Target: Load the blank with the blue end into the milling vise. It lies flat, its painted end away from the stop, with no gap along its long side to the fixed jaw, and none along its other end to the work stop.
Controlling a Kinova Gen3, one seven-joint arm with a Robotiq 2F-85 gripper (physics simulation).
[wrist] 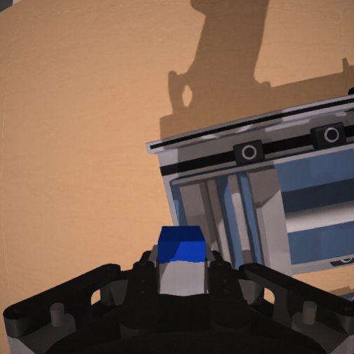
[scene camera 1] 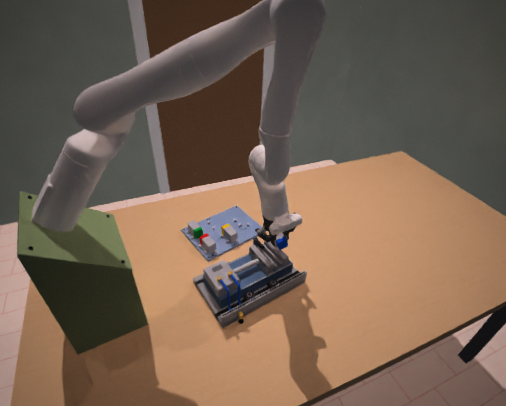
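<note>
The blank with the blue end [scene camera 1: 282, 243] [wrist: 182, 247] is between my fingers, its blue end pointing out past the fingertips. My gripper [scene camera 1: 274, 239] [wrist: 180, 256] is shut on it, above the jaw end of the milling vise [scene camera 1: 220, 277] [wrist: 315, 172]. In the wrist view, the fixed jaw [wrist: 194, 197] is the outer jaw, just beyond the blank, and the movable jaw [wrist: 270, 215] stands right of it with a gap between them. The lower part of the jaws is hidden behind the gripper. The work stop cannot be made out.
A blue board [scene camera 1: 222, 216] behind the vise holds a green-ended blank [scene camera 1: 198, 232], a red-ended blank [scene camera 1: 208, 245] and a yellow-ended blank [scene camera 1: 230, 234]. Two blue hoses [scene camera 1: 237, 289] rise at the vise's left end. The green pedestal [scene camera 1: 90, 300] stands at the left.
</note>
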